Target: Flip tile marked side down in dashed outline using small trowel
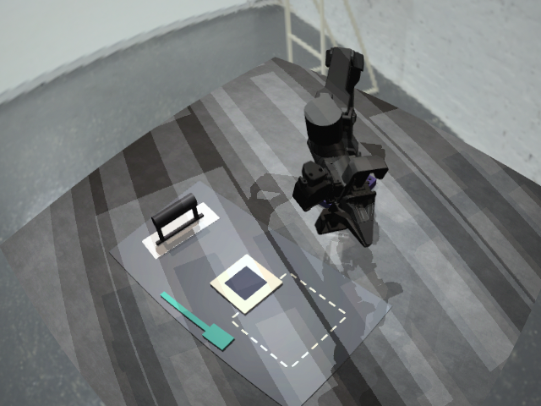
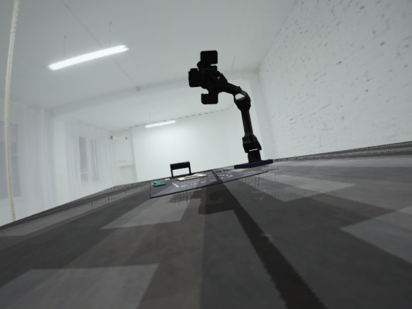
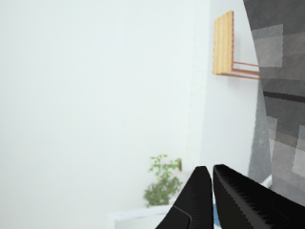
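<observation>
Now: the black-handled trowel 110 mm ahead of my gripper tip, 510 mm to the right of it and 300 mm below it. Round my gripper tip: tile: 60 mm ahead, 270 mm to the right, 330 mm below; then teal trowel: 210 mm ahead, 250 mm to the right, 330 mm below; then grey mat: 70 mm ahead, 290 mm to the right, 360 mm below.
</observation>
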